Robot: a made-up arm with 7 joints. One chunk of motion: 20 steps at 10 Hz.
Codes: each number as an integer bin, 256 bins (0 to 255) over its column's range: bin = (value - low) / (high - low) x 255, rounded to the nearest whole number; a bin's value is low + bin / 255 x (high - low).
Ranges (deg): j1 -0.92..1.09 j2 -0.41..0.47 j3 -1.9..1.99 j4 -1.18..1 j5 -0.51..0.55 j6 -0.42..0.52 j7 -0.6..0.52
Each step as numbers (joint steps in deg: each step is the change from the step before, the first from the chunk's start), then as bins.
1 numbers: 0.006 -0.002 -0.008 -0.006 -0.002 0.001 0.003
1 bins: 117 118 124 137 122 114 137
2 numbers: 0.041 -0.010 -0.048 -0.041 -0.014 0.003 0.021
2 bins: 122 116 121 133 119 115 141
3 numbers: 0.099 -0.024 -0.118 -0.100 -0.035 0.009 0.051
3 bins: 129 112 117 126 114 116 148
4 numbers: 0.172 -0.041 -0.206 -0.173 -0.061 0.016 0.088
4 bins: 139 107 111 118 108 118 157
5 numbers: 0.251 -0.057 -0.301 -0.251 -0.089 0.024 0.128
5 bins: 149 102 105 109 101 120 166
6 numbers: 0.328 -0.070 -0.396 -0.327 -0.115 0.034 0.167
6 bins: 158 99 99 100 95 123 175
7 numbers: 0.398 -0.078 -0.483 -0.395 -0.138 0.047 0.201
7 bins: 167 96 93 92 89 127 182
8 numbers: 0.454 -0.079 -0.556 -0.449 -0.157 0.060 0.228
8 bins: 174 96 88 86 85 130 189
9 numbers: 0.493 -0.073 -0.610 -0.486 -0.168 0.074 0.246
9 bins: 179 98 85 81 82 134 193
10 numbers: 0.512 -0.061 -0.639 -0.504 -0.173 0.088 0.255
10 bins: 182 101 83 79 81 138 195
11 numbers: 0.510 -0.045 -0.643 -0.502 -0.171 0.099 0.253
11 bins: 181 106 82 79 82 141 194
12 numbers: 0.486 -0.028 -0.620 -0.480 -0.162 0.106 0.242
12 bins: 178 111 84 82 84 143 192
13 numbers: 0.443 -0.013 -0.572 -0.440 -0.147 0.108 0.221
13 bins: 173 115 87 87 87 143 187
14 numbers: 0.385 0.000 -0.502 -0.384 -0.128 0.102 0.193
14 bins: 166 119 92 93 92 142 181
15 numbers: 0.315 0.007 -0.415 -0.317 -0.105 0.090 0.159
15 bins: 157 121 97 101 97 138 173
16 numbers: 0.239 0.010 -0.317 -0.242 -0.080 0.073 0.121
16 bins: 147 122 104 110 103 134 164
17 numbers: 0.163 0.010 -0.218 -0.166 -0.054 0.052 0.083
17 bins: 137 122 110 119 110 128 156
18 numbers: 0.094 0.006 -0.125 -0.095 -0.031 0.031 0.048
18 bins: 129 121 116 127 115 122 148
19 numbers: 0.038 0.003 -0.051 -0.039 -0.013 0.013 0.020
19 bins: 122 120 121 133 120 117 141
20 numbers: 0.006 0.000 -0.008 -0.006 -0.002 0.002 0.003
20 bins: 117 119 124 137 122 114 137
